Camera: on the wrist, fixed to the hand. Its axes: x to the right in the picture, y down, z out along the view.
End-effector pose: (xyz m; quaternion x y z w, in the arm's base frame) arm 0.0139 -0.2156 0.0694 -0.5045 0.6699 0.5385 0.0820
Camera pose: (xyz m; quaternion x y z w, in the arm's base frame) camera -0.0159 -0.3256 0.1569 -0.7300 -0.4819 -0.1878 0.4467
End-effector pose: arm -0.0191 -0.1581 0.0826 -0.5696 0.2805 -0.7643 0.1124
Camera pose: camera -0.1430 -0.2076 0.0294 0.1488 0.5757 0.1904 0.7811
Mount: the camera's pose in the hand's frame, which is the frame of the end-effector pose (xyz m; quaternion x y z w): 0.0217 0.0884 -0.1111 -0.0318 -0.1491 0.9881 0.0190
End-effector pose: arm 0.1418 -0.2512 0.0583 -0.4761 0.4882 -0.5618 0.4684
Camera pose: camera 0.0346 -0.2688 -0.0357 0.3747 0.4277 0.5387 0.6217
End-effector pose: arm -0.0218 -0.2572 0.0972 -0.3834 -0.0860 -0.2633 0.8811
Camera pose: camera 0.0378 -0.2958 -0.0276 -0.1595 0.2542 0.9200 0.2519
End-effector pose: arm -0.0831 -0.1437 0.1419 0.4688 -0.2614 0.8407 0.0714
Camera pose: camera -0.2107 -0.1656 0.0798 0.1263 0.5056 -0.0083 0.8534
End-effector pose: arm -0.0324 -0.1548 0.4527 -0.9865 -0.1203 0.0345 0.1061
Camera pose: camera 0.0194 -0.2557 0.5409 0.1358 -0.9555 -0.2487 0.0814
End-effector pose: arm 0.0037 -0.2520 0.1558 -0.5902 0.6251 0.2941 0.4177
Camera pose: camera -0.1017 -0.3468 0.1790 -0.6370 -0.5234 -0.5262 0.2082
